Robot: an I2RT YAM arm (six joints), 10 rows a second.
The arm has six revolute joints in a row. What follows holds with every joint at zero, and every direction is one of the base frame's. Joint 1 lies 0.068 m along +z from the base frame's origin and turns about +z. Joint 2 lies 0.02 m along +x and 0.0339 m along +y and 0.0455 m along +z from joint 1 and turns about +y. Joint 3 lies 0.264 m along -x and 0.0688 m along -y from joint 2 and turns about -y. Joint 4 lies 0.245 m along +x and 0.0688 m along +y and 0.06 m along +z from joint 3 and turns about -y. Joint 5 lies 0.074 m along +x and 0.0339 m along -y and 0.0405 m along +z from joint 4 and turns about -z. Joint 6 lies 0.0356 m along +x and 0.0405 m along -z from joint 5 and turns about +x. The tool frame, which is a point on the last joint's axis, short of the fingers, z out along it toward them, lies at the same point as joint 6; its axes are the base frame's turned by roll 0, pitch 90 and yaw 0 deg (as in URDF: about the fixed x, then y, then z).
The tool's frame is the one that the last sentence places.
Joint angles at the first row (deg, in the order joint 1, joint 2, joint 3, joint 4, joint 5, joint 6):
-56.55 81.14 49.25 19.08 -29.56 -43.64
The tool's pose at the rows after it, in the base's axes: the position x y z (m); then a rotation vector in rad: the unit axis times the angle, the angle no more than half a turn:
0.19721 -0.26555 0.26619 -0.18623 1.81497 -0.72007
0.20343 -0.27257 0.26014 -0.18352 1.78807 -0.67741
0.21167 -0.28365 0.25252 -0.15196 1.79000 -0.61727
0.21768 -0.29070 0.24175 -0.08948 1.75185 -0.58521
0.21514 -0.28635 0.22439 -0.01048 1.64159 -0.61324
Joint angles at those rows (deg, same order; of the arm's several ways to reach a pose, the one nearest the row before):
-56.78 83.91 50.29 20.17 -33.17 -42.05
-56.72 86.75 50.93 23.39 -35.18 -39.86
-56.69 90.53 53.02 24.37 -36.38 -37.17
-56.49 93.86 52.61 30.74 -36.19 -31.93
-56.25 96.34 46.93 46.92 -33.81 -24.54

